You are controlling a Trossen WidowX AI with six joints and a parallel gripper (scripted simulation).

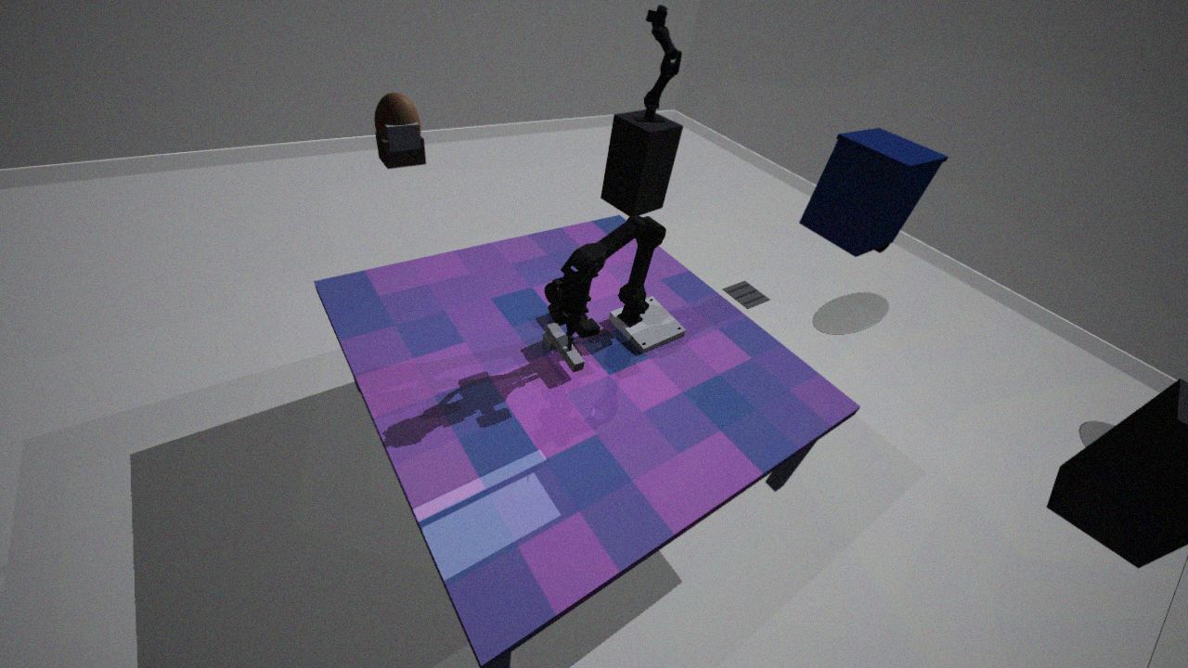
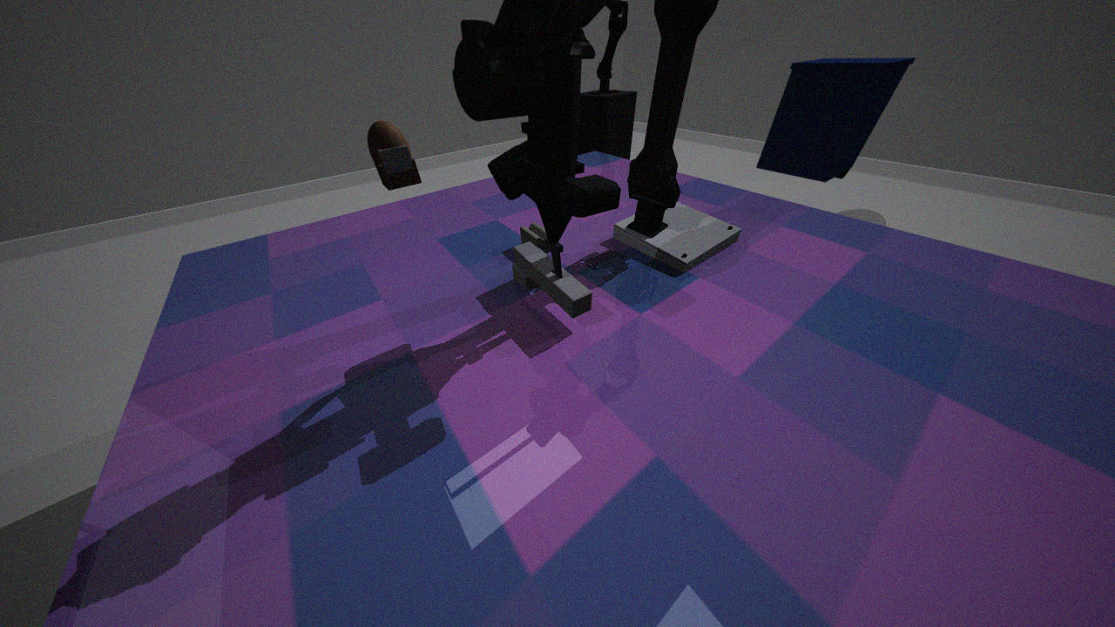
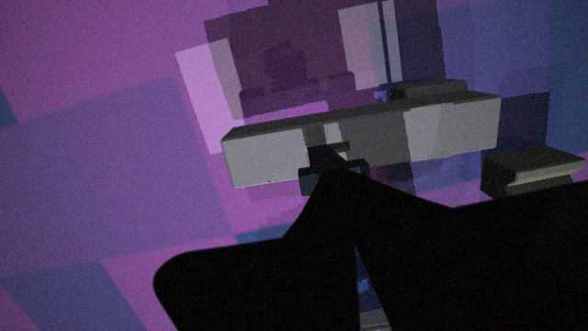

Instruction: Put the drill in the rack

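Now: gripper tip 30 mm above the dark key. Also, from my gripper tip: drill (80 mm below, 50 mm to the right, 20 mm behind); grey block (80 mm below, 30 mm to the right, 10 mm behind); grey rack (180 mm to the right, 120 mm behind, 100 mm below).
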